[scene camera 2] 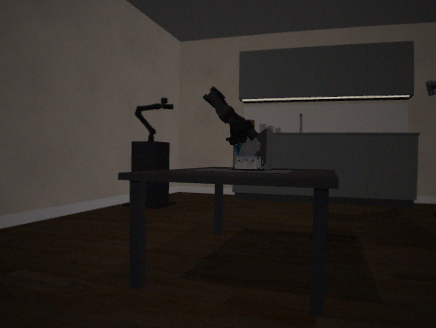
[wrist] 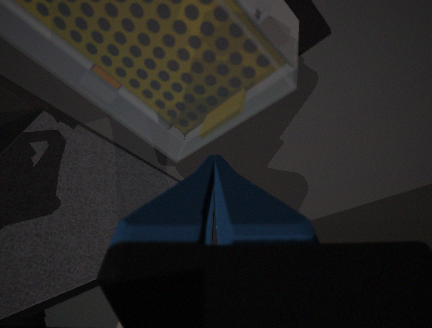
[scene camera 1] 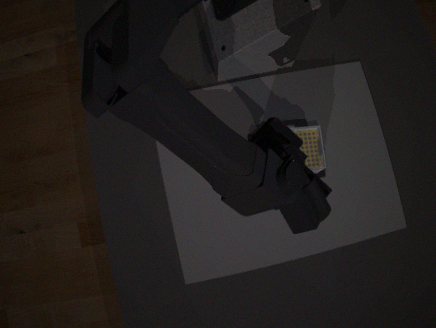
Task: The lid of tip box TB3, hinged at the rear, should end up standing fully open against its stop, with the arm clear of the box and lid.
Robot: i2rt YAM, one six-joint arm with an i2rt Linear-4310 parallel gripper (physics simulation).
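Seen in the pictures: gripper, fingertip midpoint: (scene camera 2: 237,154) (wrist: 214,165); arm's base, origin of the base link: (scene camera 2: 257,139) (wrist: 7,314).
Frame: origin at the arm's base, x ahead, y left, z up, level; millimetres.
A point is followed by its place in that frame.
The tip box (scene camera 1: 311,148) {x 311, y 53, z -109 mm} (scene camera 2: 249,163) {x 350, y 37, z -147 mm} (wrist: 150,65) {x 307, y 5, z -108 mm} is pale, with a yellow rack full of round holes, and sits on a light mat (scene camera 1: 225,250) {x 471, y -146, z -186 mm}. No TB3 label is readable. A pale translucent panel, apparently the lid (scene camera 2: 254,146), rises tilted above the box in scene camera 2; its exact angle and any contact with the stop cannot be told. My gripper (scene camera 2: 238,152) {x 287, y -47, z -99 mm} (wrist: 214,165) {x 287, y -47, z -99 mm} is shut and empty. Its blue fingertips are beside a box corner in the wrist view and left of the raised panel in scene camera 2. The arm hides them and part of the box in scene camera 1.
The mat lies on a dark table (scene camera 1: 300,295) {x 599, y -12, z -189 mm} (scene camera 2: 225,177) {x 941, y 92, z -193 mm}. A grey speckled block (scene camera 1: 247,42) {x 104, y -35, z -37 mm} stands beyond the mat's upper edge. My arm (scene camera 1: 195,135) {x 328, y -164, z 221 mm} crosses over the mat from the upper left. Another arm (scene camera 2: 145,123) stands on a dark pedestal (scene camera 2: 150,172) away from the table.
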